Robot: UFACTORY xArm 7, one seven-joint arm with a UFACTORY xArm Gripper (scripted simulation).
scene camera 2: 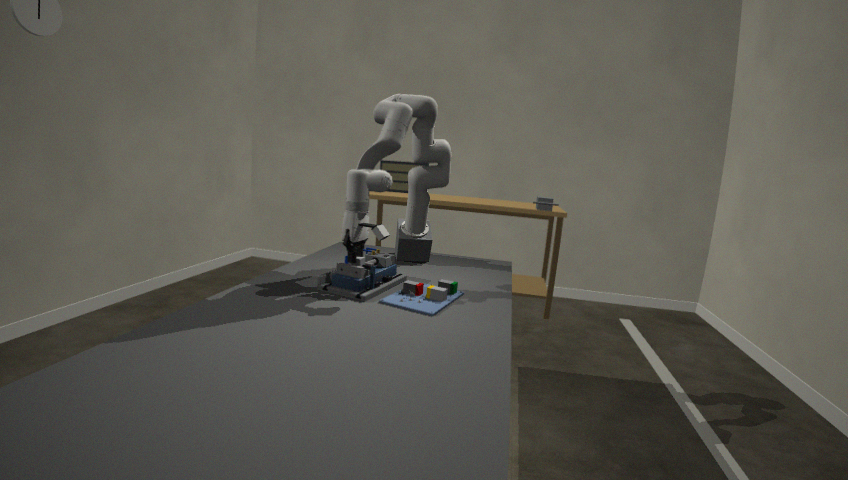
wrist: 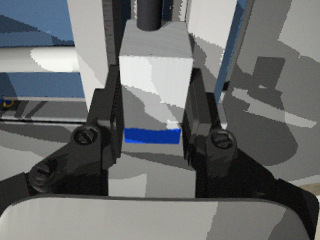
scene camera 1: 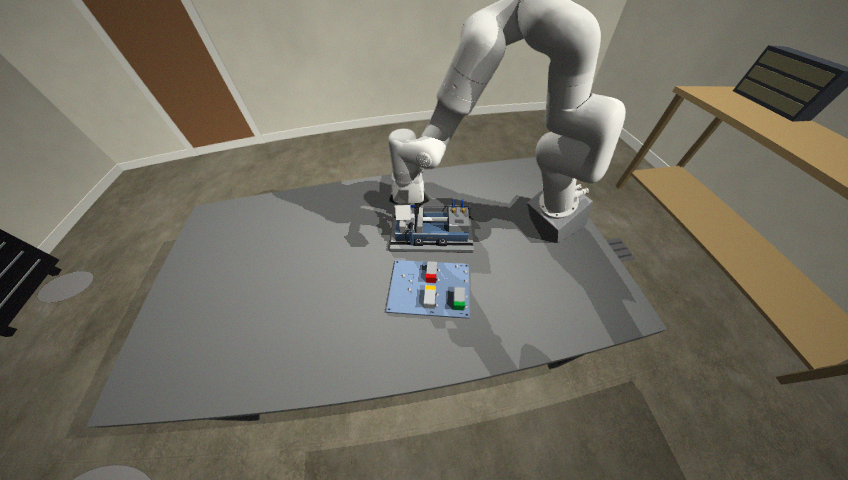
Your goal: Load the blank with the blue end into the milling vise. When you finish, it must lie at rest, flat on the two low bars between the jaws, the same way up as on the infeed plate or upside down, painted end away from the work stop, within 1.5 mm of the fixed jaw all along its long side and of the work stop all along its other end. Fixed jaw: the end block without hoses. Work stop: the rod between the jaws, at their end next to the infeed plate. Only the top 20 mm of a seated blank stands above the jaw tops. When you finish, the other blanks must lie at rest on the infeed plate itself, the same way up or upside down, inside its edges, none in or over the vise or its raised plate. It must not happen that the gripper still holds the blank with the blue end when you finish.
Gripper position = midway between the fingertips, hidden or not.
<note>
I see my gripper [scene camera 2: 355, 261] and a blue-ended blank [wrist: 155, 66].
My gripper is seen too in the wrist view [wrist: 154, 86] and in scene camera 1 [scene camera 1: 410, 214].
</note>
